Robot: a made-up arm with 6 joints.
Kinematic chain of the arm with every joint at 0, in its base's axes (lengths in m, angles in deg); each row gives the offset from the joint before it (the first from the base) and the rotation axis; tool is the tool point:
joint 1: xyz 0 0 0.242 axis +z
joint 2: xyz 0 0 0 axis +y
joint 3: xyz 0 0 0.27 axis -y
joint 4: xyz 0 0 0 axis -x
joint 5: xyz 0.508 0 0 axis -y
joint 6: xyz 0 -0.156 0 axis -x
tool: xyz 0 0 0
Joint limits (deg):
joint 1: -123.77..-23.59
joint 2: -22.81..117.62
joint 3: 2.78..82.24
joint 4: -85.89..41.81
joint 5: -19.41..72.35
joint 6: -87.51..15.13
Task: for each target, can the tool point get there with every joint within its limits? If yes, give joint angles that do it. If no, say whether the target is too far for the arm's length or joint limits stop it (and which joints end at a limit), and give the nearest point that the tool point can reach.
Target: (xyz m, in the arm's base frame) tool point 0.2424 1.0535 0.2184
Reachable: no: too far | nearest point 0.0799 0.3474 0.9545 | short by 1.033 m
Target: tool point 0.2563 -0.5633 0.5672
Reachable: yes | joints -51.31 20.81 25.12 12.88 10.70 -72.35
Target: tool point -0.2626 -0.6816 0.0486
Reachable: yes | joints -100.17 79.39 42.98 27.72 38.00 -21.76
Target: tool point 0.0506 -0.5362 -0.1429
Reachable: yes | joints -68.87 77.60 23.64 -20.49 29.83 -29.80
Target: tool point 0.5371 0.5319 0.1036
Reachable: no: joint limits stop it (at a limit: joint 1, joint 3, joint 4) | nearest point 0.4336 -0.2015 0.0052 | short by 0.747 m
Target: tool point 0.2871 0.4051 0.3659
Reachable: no: joint limits stop it (at a limit: joint 1, joint 2, joint 3, joint 4) | nearest point 0.0907 0.3448 0.9545 | short by 0.623 m
